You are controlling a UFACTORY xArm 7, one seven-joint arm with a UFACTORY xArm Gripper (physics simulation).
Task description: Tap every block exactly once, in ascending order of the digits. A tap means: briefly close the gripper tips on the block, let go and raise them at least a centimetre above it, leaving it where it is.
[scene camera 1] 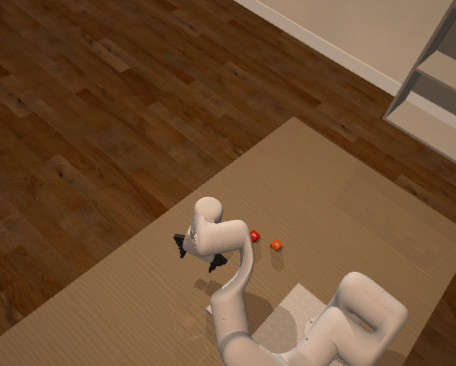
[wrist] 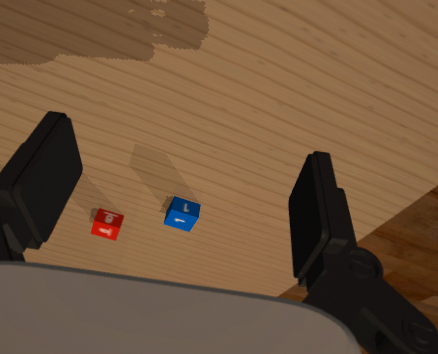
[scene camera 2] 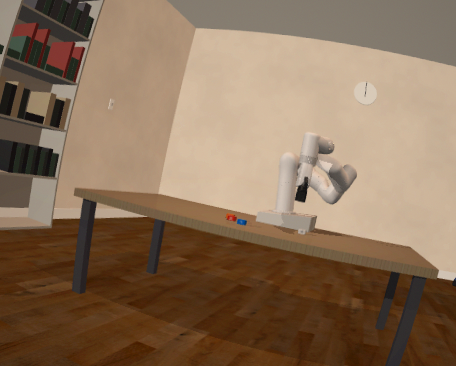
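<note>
My gripper point(scene camera 1: 197, 263) point(scene camera 2: 300, 199) point(wrist: 188, 158) is wide open and empty, high above the table. A blue block point(scene camera 2: 242, 222) point(wrist: 182, 214) with digit 1 lies on the table; in the wrist view it shows between the fingers, far below them. The arm and gripper hide it in scene camera 1. A red block point(scene camera 1: 254, 236) point(scene camera 2: 232, 218) point(wrist: 107, 224) lies beside it, nearer the left finger in the wrist view; its underlined digit is hard to read. An orange block point(scene camera 1: 276, 245) point(scene camera 2: 227, 215) lies beyond the red one. A white block point(scene camera 1: 209, 310) point(scene camera 2: 302, 231) lies near the base, partly hidden by the arm.
The wooden table point(scene camera 1: 310, 165) point(scene camera 2: 350, 245) carries the arm's pale base plate point(scene camera 1: 298, 295) point(scene camera 2: 305, 221). The arm passes over the table between the base and the gripper. A bookshelf point(scene camera 1: 407, 90) point(scene camera 2: 70, 117) stands on the floor away from the table.
</note>
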